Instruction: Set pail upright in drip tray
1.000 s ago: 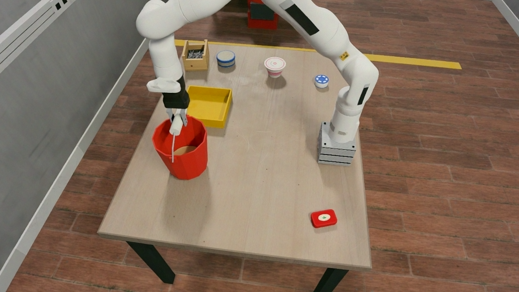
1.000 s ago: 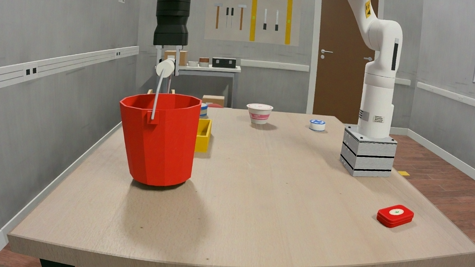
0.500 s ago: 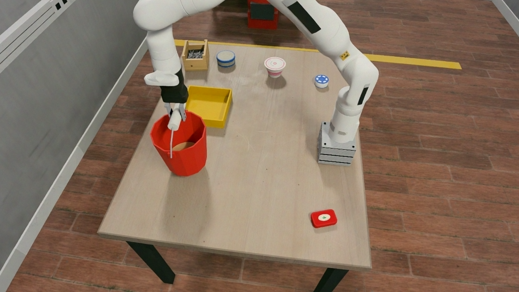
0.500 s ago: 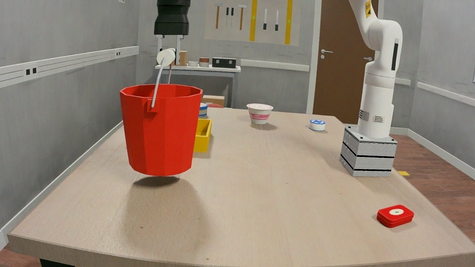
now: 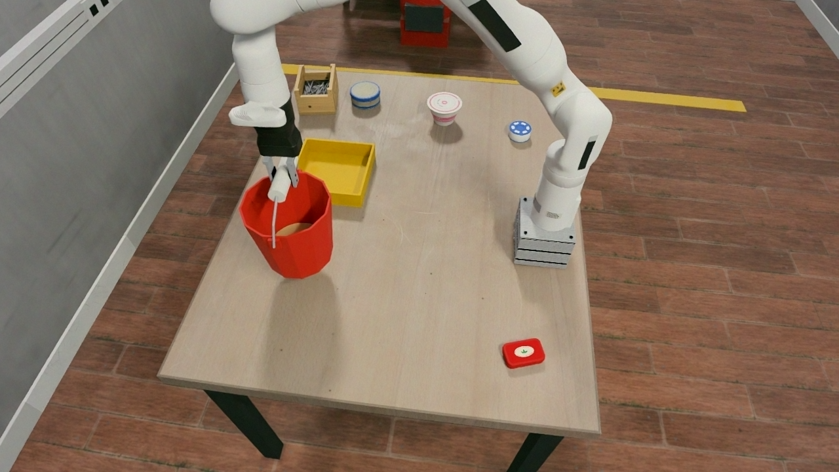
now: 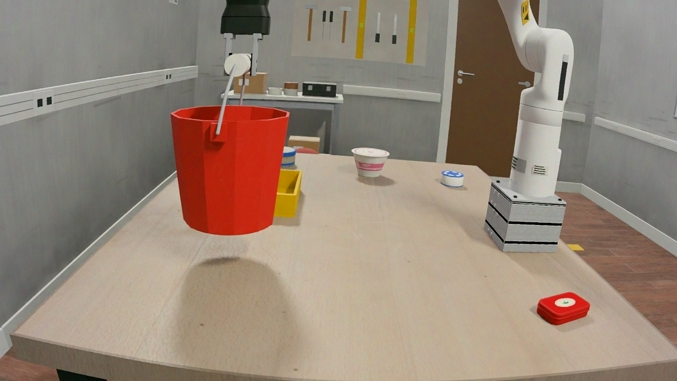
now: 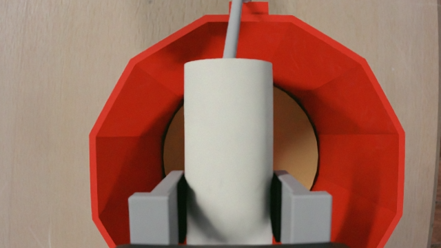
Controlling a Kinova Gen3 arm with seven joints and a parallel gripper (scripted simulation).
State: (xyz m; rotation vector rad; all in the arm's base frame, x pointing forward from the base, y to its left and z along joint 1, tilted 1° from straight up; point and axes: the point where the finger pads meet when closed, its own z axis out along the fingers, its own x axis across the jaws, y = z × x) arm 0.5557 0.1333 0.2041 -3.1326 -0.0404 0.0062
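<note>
Now: the red pail 10 mm ahead of my hand and 100 mm below it. Also, from my hand: pail handle 30 mm below; then yellow drip tray 10 mm ahead, 310 mm to the right, 300 mm below; then red tin 500 mm behind, 160 mm to the left, 300 mm below.
</note>
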